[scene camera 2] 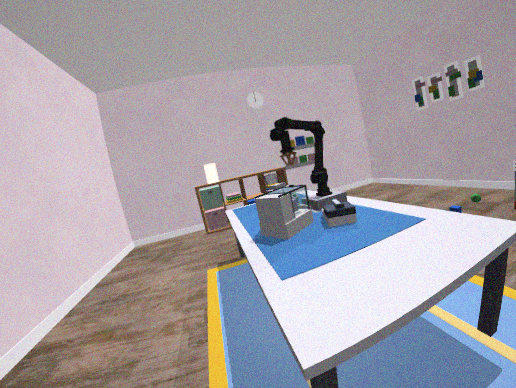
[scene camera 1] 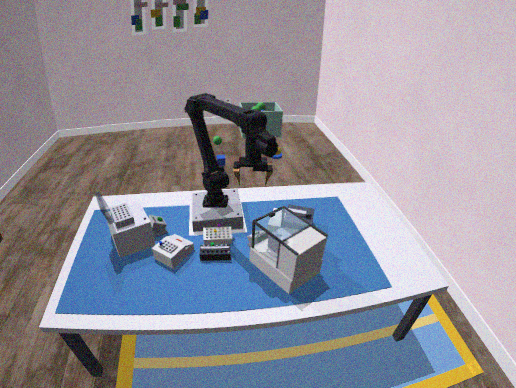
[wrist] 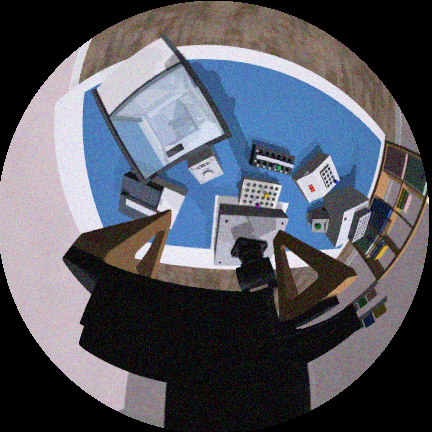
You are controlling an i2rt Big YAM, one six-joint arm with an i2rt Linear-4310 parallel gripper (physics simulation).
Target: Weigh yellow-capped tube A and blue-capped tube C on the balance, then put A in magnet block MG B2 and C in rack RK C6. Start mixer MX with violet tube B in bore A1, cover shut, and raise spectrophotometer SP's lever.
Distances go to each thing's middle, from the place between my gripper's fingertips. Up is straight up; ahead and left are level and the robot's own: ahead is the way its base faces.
The balance (scene camera 1: 287, 248) is 10 cm ahead of my hand, 15 cm to the left of it and 22 cm below it.
